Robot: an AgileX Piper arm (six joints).
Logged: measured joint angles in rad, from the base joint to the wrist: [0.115 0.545 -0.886 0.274 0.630 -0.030]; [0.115 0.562 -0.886 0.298 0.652 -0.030]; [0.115 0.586 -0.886 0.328 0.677 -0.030]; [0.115 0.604 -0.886 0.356 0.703 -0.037]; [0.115 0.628 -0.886 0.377 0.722 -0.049]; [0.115 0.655 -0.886 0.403 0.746 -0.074]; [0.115 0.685 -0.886 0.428 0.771 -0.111]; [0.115 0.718 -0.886 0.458 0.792 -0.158]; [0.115 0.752 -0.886 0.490 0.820 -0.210]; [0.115 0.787 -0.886 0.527 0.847 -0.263]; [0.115 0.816 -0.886 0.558 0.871 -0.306]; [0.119 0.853 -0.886 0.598 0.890 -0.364]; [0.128 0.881 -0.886 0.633 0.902 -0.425]
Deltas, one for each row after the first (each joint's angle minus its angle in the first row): [0.000 0.017 0.000 0.024 0.022 0.000]; [0.000 0.041 0.000 0.054 0.047 0.000]; [0.000 0.059 0.000 0.082 0.073 -0.007]; [0.000 0.083 0.000 0.103 0.092 -0.019]; [0.000 0.110 0.000 0.129 0.116 -0.044]; [0.000 0.140 0.000 0.154 0.141 -0.081]; [0.000 0.173 0.000 0.184 0.162 -0.128]; [0.000 0.207 0.000 0.216 0.190 -0.180]; [0.000 0.242 0.000 0.253 0.217 -0.233]; [0.000 0.271 0.000 0.284 0.241 -0.276]; [0.004 0.308 0.000 0.324 0.260 -0.334]; [0.013 0.336 0.000 0.359 0.272 -0.395]
